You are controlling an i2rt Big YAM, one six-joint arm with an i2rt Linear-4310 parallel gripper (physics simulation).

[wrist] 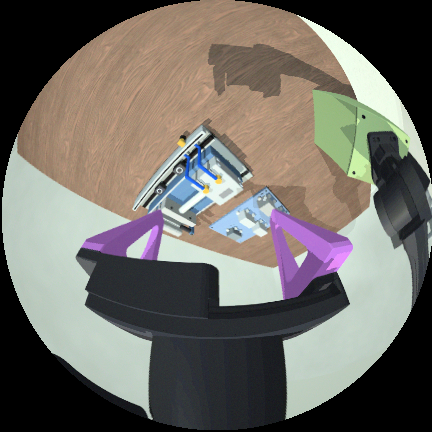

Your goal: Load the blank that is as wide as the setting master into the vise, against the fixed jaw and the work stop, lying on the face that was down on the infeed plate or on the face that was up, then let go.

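Places are measured from the arm's base along level axes (x ahead, y left, z up), in millimetres.
Pixels of known places: gripper, fingertip midpoint: (pixel 216 215); arm's base, origin of the base link: (pixel 383 156).
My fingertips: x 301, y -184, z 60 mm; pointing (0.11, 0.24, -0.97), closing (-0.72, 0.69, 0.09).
Observation:
For each thing: its top centre in the pictures, then the offset to it from my fingertips. "pt": a spot on its surface instead.
- vise, middle of its top: (pixel 186 209) 157 mm ahead, 83 mm left, 163 mm down
- light blue infeed plate, surface spot: (pixel 226 220) pt 191 mm ahead, 284 mm left, 253 mm down
- long grey rail, middle of its top: (pixel 158 177) 155 mm ahead, 6 mm right, 212 mm down
The vise (pixel 173 194) stands on the wooden table near the middle of the wrist view, with a blue bed, pale grey jaw blocks and two blue hoses. The light blue infeed plate (pixel 226 220) lies to its right. Several small grey blocks stand on the plate, among them one block (pixel 246 217) near its middle and another block (pixel 233 232) near its lower edge. Which one matches the setting master's width I cannot tell. The work stop is too small to make out surely. My gripper (pixel 216 215) is open and empty, high above the table; its right fingertip overlaps the plate's edge in view.
A long grey rail (pixel 170 167) runs along the vise's upper left side. A green plate-like base (pixel 334 127) with a black arm (pixel 397 200) is at the right. The table edge passes below the vise and infeed plate. The arm's shadow falls across the upper table.

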